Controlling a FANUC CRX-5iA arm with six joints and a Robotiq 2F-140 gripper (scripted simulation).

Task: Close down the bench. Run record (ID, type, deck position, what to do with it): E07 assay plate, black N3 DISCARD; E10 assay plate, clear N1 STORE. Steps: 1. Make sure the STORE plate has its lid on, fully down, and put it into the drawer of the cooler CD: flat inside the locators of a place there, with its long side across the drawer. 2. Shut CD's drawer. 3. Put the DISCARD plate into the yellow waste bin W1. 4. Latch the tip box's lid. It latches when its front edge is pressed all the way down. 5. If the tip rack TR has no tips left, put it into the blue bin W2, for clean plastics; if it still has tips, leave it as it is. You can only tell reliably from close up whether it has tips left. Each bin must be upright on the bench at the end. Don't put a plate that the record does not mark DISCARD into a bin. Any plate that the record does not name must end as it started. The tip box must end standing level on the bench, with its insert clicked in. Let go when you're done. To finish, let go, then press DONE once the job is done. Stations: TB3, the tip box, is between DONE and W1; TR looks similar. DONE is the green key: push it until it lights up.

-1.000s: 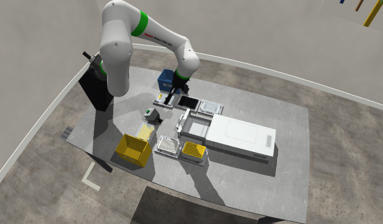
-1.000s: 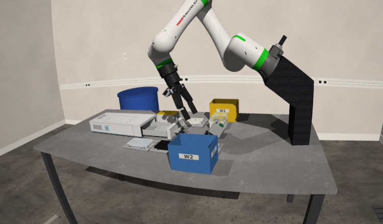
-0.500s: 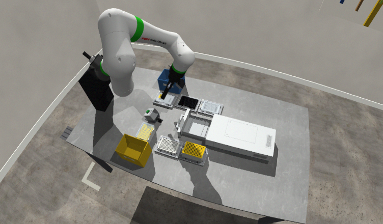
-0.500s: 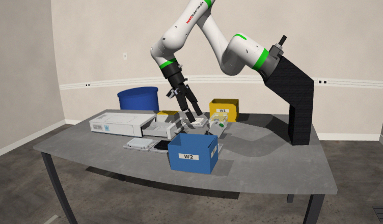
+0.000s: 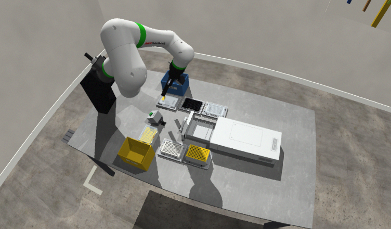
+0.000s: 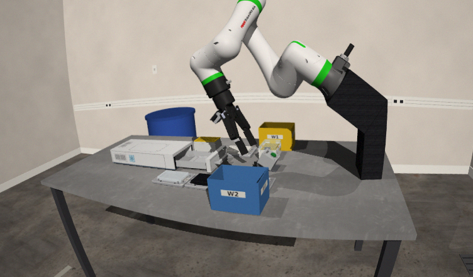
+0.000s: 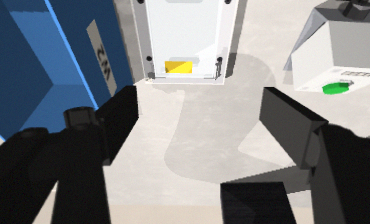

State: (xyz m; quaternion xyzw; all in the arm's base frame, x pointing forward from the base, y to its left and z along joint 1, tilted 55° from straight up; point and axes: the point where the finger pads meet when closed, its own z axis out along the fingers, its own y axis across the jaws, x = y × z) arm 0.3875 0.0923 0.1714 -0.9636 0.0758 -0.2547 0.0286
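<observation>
The clear lid is 10 mm behind my hand, 20 mm to the left of it and 150 mm below it. The rest, counted from my hand: green DONE key (100 mm behind, 150 mm to the right, 100 mm below); then black assay plate (170 mm ahead, 150 mm below); then blue bin W2 (10 mm ahead, 170 mm to the left, 130 mm below).
</observation>
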